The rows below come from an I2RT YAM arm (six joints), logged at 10 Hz.
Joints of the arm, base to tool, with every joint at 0 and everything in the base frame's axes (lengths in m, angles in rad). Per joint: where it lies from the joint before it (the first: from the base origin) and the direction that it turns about. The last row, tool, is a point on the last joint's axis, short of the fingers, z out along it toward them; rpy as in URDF.
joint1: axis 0 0 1 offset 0 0 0.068
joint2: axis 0 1 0 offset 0.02 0.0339 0.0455
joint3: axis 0 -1 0 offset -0.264 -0.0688 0
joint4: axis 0 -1 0 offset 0.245 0.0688 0.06
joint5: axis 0 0 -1 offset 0.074 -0.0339 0.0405
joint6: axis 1 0 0 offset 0.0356 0 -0.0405
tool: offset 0 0 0 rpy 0 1.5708 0
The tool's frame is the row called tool.
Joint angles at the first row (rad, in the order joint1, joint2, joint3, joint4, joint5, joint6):
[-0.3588 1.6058 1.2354 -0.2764 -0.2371 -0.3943]
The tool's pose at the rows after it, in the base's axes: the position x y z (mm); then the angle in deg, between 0 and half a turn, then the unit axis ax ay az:
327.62 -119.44 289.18 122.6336 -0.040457 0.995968 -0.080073
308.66 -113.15 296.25 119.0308 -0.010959 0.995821 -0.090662
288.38 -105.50 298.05 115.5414 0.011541 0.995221 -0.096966
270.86 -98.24 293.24 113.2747 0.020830 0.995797 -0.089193
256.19 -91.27 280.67 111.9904 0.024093 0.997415 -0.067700
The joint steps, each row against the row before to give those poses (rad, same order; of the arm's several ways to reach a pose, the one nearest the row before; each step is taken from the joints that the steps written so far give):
[-0.0137 -0.0850 -0.0698 0.0573 0.0107 0.0641]
[-0.0008 -0.0927 -0.0809 0.0583 0.0229 0.0554]
[0.0008 -0.0966 -0.0949 0.0633 0.0145 0.0457]
[0.0000 -0.0797 -0.0905 0.0473 -0.0111 0.0309]
[0.0004 -0.0625 -0.0965 0.0489 -0.0301 0.0294]

